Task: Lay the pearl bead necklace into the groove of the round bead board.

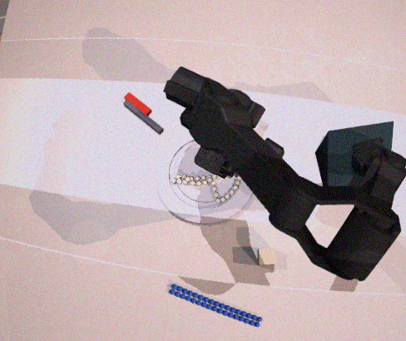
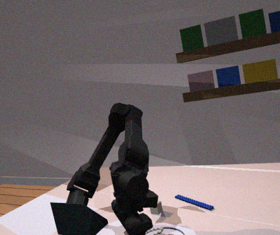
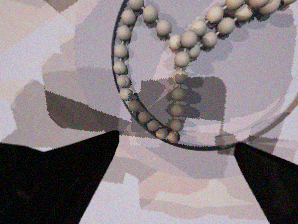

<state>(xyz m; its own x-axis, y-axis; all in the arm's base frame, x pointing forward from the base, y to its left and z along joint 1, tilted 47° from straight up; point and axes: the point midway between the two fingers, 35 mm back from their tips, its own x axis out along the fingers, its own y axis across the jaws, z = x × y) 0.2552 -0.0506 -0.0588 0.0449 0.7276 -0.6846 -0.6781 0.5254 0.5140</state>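
The round bead board lies 60 mm ahead of my gripper tip, 30 mm to the left of it and 10 mm below it. Also, from my gripper tip: small beige cube: 20 mm behind, 210 mm to the left; then grey block: 170 mm ahead, 140 mm to the right, 20 mm below.
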